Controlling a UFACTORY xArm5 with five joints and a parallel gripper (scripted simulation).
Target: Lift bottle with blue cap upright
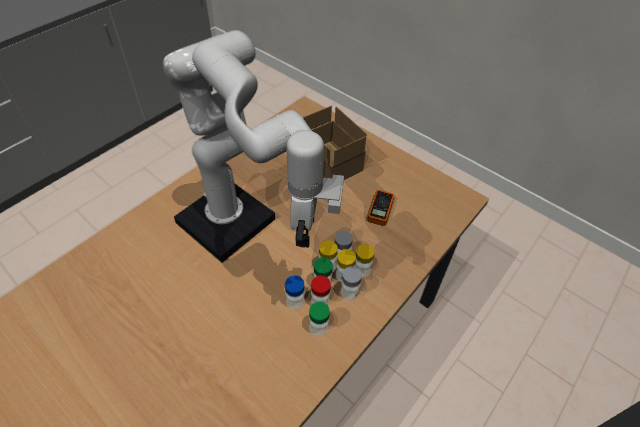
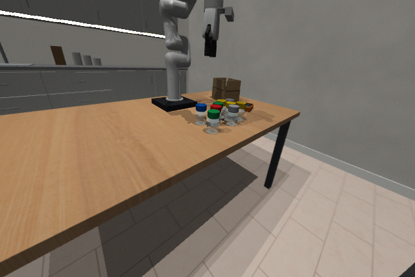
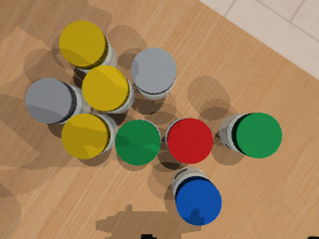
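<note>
Right now the blue-capped bottle is 290 mm below my hand, 30 mm to the right of it and 10 mm behind it. Also, from my hand: orange multimeter (430 mm to the left, 320 mm below, 50 mm behind); red-capped bottle (290 mm below, 40 mm ahead, 20 mm to the left).
</note>
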